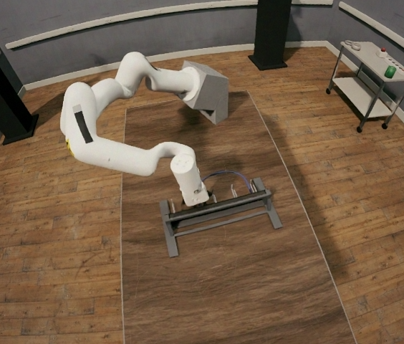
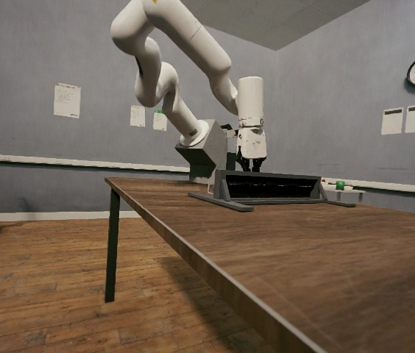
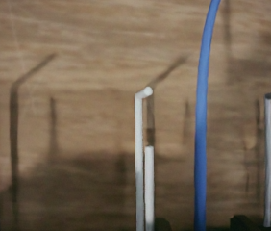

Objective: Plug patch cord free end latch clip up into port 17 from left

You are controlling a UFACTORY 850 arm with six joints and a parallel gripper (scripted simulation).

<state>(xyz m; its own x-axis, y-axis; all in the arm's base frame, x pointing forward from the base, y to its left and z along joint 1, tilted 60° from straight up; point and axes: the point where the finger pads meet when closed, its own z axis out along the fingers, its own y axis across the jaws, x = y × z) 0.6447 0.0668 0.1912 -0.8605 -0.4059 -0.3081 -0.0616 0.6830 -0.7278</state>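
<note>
My gripper is now 20 mm short of the white plug and 10 mm above it.
</note>
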